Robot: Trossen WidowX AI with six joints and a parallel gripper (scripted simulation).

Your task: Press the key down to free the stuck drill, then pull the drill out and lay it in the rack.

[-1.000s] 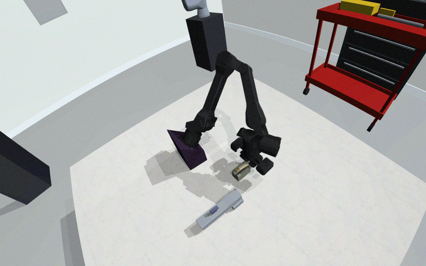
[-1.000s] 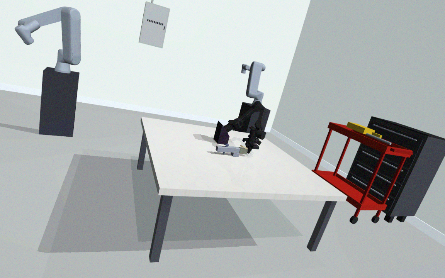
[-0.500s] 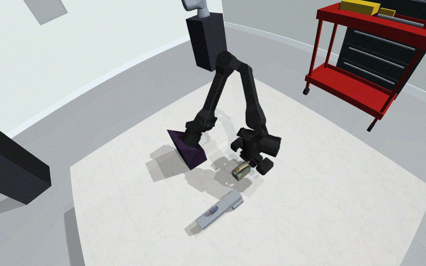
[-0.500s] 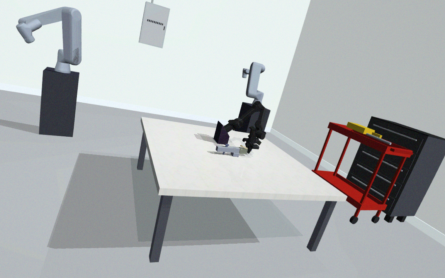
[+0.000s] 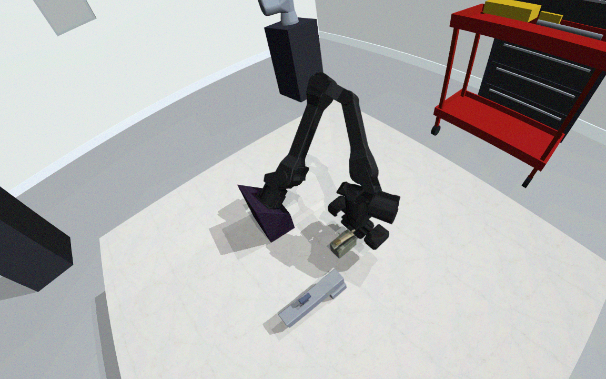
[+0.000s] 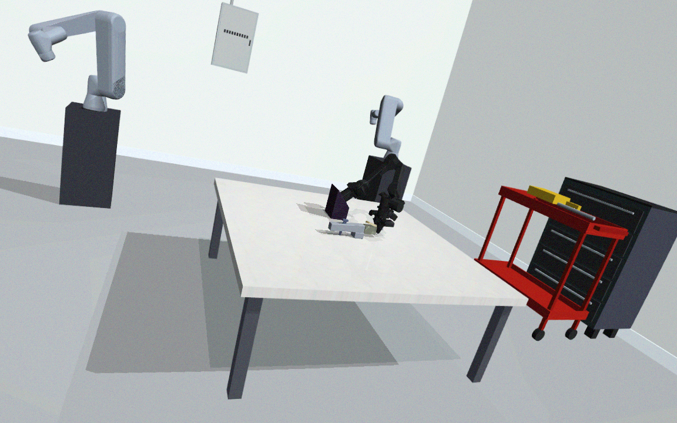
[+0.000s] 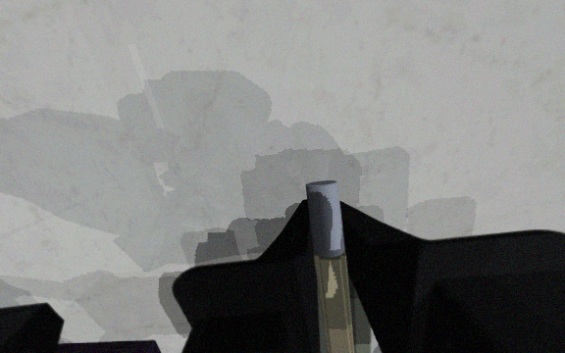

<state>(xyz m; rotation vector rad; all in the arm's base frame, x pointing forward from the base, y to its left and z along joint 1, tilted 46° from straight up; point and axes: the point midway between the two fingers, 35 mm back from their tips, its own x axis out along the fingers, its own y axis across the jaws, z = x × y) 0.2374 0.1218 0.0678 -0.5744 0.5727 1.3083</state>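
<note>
My gripper tip is now 4 cm to the left of the drill and 4 cm below it. Round my gripper tip: grey holder block 5 cm ahead, 23 cm to the right, 3 cm above; then blue key 5 cm ahead, 25 cm to the right, 5 cm above; then rack 1 cm behind, 6 cm to the right, 1 cm above.
</note>
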